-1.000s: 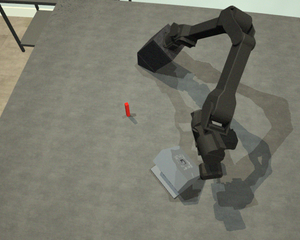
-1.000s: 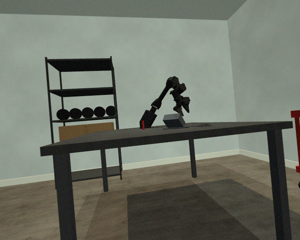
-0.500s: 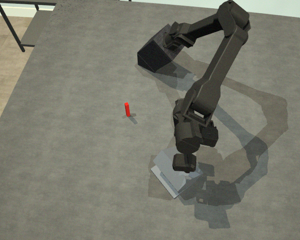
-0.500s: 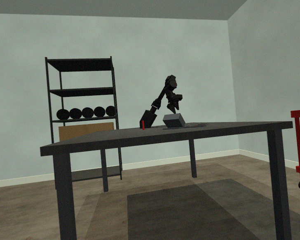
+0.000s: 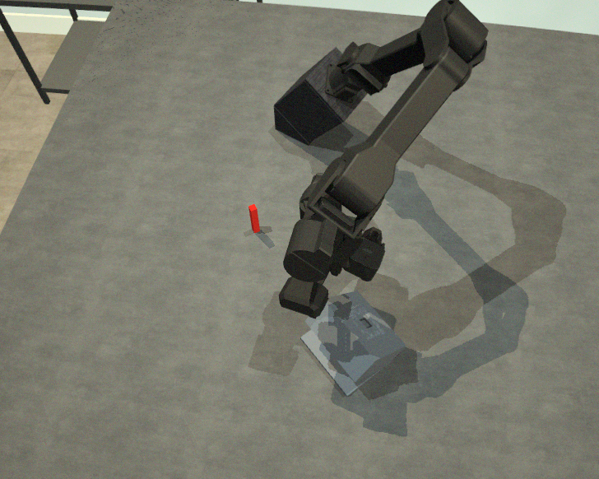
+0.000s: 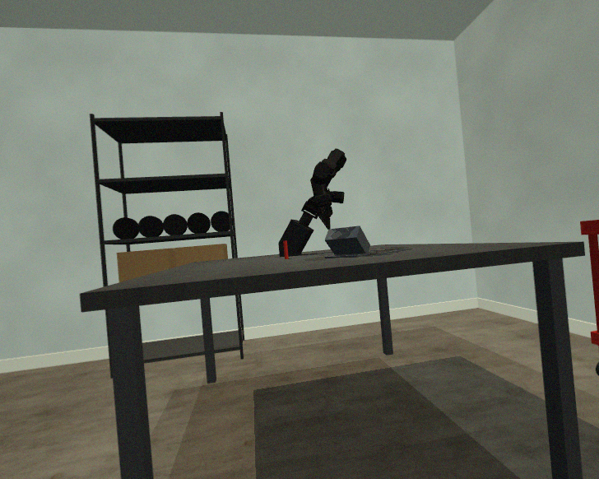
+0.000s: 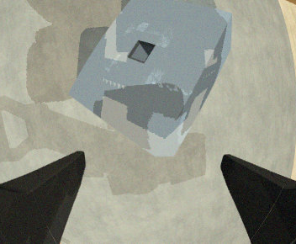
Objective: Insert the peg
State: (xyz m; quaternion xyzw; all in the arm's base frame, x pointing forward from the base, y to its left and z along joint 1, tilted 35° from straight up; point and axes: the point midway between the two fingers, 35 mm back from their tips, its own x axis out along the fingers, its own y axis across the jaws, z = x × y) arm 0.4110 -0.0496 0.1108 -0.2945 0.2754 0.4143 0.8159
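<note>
Now: the red peg 170 mm behind my hand, 150 mm to the right of it and 110 mm below it.
</note>
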